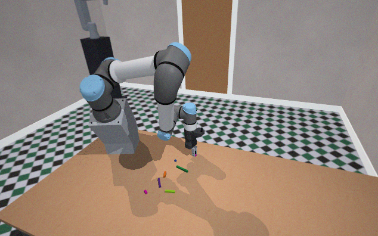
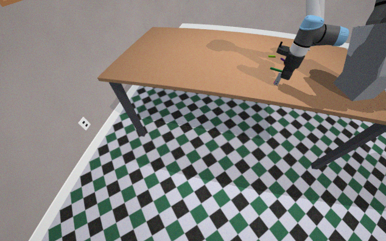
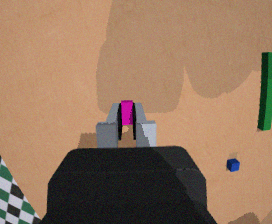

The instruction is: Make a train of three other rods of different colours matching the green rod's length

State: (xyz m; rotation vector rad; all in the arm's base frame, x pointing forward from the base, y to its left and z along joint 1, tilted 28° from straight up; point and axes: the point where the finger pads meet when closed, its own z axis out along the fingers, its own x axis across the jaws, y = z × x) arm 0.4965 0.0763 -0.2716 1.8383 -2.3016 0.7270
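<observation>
Now: hand 9 cm to the left of the blue rod, 9 cm past it and 1 cm above it. Also, from my hand: purple rod: 29 cm to the right, 9 cm behind, 1 cm below; green rod: 14 cm to the right, 2 cm behind, 1 cm below; orange rod: 22 cm to the right, 9 cm behind, 1 cm below.
</observation>
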